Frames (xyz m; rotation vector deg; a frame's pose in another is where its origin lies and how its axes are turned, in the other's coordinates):
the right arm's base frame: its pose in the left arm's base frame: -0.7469 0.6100 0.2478 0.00 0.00 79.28
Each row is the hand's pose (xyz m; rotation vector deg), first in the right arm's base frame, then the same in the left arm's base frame.
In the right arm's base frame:
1: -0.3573 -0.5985 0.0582 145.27 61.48 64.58
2: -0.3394 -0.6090 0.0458 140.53 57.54 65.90
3: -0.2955 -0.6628 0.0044 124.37 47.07 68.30
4: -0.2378 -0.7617 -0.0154 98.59 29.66 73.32
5: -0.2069 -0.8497 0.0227 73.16 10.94 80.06
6: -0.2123 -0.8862 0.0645 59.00 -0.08 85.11
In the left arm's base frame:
1: -0.2253 0.1476 0.3060 -68.89 -132.77 -55.77
2: -0.2117 0.1632 0.2936 -70.35 -131.78 -63.10
3: -0.1506 0.1964 0.2522 -72.77 -127.94 -87.00
4: -0.0427 0.2347 0.2324 71.68 107.82 122.24
5: 0.0495 0.2487 0.2705 63.72 71.13 143.62
6: 0.0843 0.2366 0.3123 59.68 49.31 154.27

